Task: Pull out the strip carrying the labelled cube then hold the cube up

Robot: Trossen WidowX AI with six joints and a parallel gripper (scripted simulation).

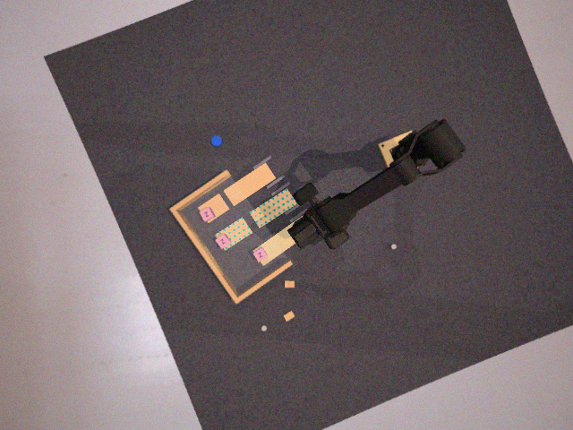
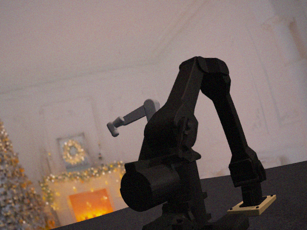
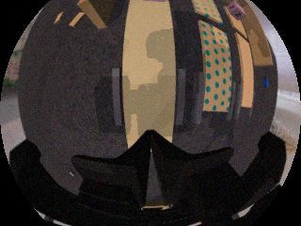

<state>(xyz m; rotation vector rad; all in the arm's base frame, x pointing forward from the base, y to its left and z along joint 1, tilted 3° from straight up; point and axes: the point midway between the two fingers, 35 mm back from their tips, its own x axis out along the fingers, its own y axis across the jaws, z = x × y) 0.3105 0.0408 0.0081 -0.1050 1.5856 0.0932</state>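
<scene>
Right now the pale strip is 9 cm ahead of my gripper tip and 1 cm to the left of it. Also, from my gripper tip: blue disc: 15 cm ahead, 33 cm to the right.
</scene>
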